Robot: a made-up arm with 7 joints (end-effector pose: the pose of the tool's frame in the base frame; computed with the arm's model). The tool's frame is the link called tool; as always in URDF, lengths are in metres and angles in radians.
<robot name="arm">
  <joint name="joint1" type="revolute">
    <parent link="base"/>
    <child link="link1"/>
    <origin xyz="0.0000 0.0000 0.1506"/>
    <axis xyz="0 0 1"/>
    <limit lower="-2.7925" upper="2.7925"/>
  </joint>
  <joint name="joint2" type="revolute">
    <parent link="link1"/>
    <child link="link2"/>
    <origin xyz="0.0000 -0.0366 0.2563"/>
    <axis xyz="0 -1 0"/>
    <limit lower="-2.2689" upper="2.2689"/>
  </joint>
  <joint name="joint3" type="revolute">
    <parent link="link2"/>
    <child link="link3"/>
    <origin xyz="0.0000 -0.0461 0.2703"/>
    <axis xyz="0 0 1"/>
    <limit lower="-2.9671" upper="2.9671"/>
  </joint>
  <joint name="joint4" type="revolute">
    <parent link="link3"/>
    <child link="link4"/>
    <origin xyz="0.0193 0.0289 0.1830"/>
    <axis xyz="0 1 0"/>
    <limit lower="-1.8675" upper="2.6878"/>
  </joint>
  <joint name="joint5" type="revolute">
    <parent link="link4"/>
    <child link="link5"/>
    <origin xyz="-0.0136 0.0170 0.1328"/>
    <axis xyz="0 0 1"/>
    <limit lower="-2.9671" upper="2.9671"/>
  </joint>
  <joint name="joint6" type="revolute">
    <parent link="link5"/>
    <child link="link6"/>
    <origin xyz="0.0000 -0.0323 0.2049"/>
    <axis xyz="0 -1 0"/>
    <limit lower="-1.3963" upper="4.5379"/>
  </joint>
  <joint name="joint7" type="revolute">
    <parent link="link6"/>
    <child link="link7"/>
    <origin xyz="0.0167 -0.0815 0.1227"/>
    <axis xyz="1 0 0"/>
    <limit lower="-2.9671" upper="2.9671"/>
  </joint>
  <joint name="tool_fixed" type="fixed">
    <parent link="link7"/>
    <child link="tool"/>
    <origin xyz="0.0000 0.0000 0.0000" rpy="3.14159 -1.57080 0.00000"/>
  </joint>
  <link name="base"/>
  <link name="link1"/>
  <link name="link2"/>
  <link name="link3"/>
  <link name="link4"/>
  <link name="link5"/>
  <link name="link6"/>
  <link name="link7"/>
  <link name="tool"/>
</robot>
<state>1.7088 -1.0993 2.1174 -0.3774 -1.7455 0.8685 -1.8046</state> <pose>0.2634 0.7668 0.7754 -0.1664 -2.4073 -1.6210</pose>
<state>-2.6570 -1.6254 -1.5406 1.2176 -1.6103 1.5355 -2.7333</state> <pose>-0.7850 0.0284 0.1877 -0.8046 -1.3733 -0.3155</pose>
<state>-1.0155 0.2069 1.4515 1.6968 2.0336 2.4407 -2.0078</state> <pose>0.1235 0.1290 0.6970 2.1673 -0.1210 1.5364</pose>
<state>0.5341 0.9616 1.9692 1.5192 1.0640 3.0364 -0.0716</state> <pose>-0.3849 -0.0507 0.5819 -0.2873 -0.3313 -0.8306</pose>
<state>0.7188 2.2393 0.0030 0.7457 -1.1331 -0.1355 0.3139</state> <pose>-0.5504 -0.6334 0.0741 -0.4870 1.2659 -1.8058</pose>
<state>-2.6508 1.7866 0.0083 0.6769 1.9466 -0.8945 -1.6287</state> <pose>0.7402 0.2750 0.5535 1.8958 1.4367 -1.0392</pose>
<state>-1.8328 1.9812 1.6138 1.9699 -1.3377 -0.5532 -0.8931</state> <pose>0.4609 0.2551 0.2882 -0.0858 -0.7520 -1.4372</pose>
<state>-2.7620 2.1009 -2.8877 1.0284 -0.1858 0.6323 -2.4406</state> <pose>0.4003 0.2871 -0.2865 -0.1772 -2.2444 0.3816</pose>
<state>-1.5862 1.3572 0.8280 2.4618 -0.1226 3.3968 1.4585</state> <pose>-0.0044 0.2534 0.6274 -1.0762 -0.9975 -2.4114</pose>
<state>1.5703 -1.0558 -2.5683 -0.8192 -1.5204 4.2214 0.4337</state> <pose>-0.1073 0.5651 0.5152 -0.9439 1.7771 -1.7709</pose>
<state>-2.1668 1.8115 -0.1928 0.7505 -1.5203 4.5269 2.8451</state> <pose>0.2745 0.7329 0.3406 2.0220 -0.2057 -0.1782</pose>
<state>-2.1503 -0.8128 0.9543 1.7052 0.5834 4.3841 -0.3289</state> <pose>-0.0389 -0.3384 0.4856 -0.8002 -0.6257 0.6580</pose>
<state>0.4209 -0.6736 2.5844 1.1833 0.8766 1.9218 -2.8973</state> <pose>0.1129 0.2487 0.9782 -0.0123 -0.8353 -1.9723</pose>
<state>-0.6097 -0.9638 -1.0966 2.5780 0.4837 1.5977 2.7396</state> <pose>-0.0715 -0.4018 0.4996 -1.7193 -1.7965 0.8565</pose>
